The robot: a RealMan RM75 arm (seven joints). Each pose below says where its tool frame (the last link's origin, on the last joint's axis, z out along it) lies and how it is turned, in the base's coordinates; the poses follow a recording.
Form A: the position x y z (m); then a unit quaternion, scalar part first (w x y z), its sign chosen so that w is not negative.
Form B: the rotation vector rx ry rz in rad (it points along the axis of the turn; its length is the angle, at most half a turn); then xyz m. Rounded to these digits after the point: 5 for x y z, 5 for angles.
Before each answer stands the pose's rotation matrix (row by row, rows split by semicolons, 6 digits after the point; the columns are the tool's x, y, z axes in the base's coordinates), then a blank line. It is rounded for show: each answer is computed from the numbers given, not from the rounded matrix.
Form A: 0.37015, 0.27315, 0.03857, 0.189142, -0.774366, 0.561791, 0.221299
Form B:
0.270835 -0.953778 -0.130216; -0.786350 -0.297232 0.541578; -0.555250 -0.044283 -0.830504

-2.17734, 1.57963, 0.62224, 0.37015, 0.27315, 0.03857
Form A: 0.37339, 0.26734, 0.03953, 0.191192, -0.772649, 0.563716, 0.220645
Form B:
0.267081 -0.955480 -0.125406; -0.786737 -0.291340 0.544210; -0.556518 -0.046686 -0.829523

-2.17010, 1.58328, 0.61971, 0.37339, 0.26734, 0.03953
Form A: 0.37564, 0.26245, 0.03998, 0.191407, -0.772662, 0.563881, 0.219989
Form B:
0.267286 -0.955594 -0.124093; -0.787164 -0.290803 0.543881; -0.555816 -0.047691 -0.829936

-2.16989, 1.58356, 0.61780, 0.37564, 0.26245, 0.03998
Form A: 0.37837, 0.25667, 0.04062, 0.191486, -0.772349, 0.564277, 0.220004
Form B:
0.266380 -0.955893 -0.123737; -0.787382 -0.289849 0.544074; -0.555942 -0.047502 -0.829863

-2.16891, 1.58461, 0.61782, 0.37837, 0.25667, 0.04062
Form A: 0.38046, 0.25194, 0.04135, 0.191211, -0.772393, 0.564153, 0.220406
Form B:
0.266305 -0.955784 -0.124736; -0.787208 -0.290339 0.544065; -0.556225 -0.046695 -0.829719

-2.16936, 1.58449, 0.61904, 0.38046, 0.25194, 0.04135
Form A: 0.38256, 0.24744, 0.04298, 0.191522, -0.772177, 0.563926, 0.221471
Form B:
0.265876 -0.955735 -0.126021; -0.786068 -0.290614 0.545564; -0.558038 -0.045991 -0.828540

-2.16839, 1.58359, 0.62192, 0.38256, 0.24744, 0.04298
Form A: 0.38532, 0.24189, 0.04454, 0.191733, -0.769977, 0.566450, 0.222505
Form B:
0.259252 -0.957630 -0.125433; -0.786984 -0.284746 0.547336; -0.559862 -0.043184 -0.827460

-2.16196, 1.59050, 0.62476, 0.38532, 0.24189, 0.04454
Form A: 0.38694, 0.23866, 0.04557, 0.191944, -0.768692, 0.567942, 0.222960
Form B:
0.255461 -0.958737 -0.124749; -0.787554 -0.281198 0.548349; -0.560802 -0.041835 -0.826893

-2.15811, 1.59450, 0.62596, 0.38694, 0.23866, 0.04557
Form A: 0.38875, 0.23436, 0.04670, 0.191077, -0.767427, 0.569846, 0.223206
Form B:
0.250909 -0.959929 -0.124820; -0.789331 -0.277530 0.547661; -0.560358 -0.038889 -0.827337

-2.15557, 1.60060, 0.62695, 0.38875, 0.23436, 0.04670
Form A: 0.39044, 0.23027, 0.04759, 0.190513, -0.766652, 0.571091, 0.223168
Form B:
0.248102 -0.960690 -0.124584; -0.790624 -0.275119 0.547013; -0.559785 -0.037216 -0.827802

-2.15405, 1.60459, 0.62703, 0.39044, 0.23027, 0.04759
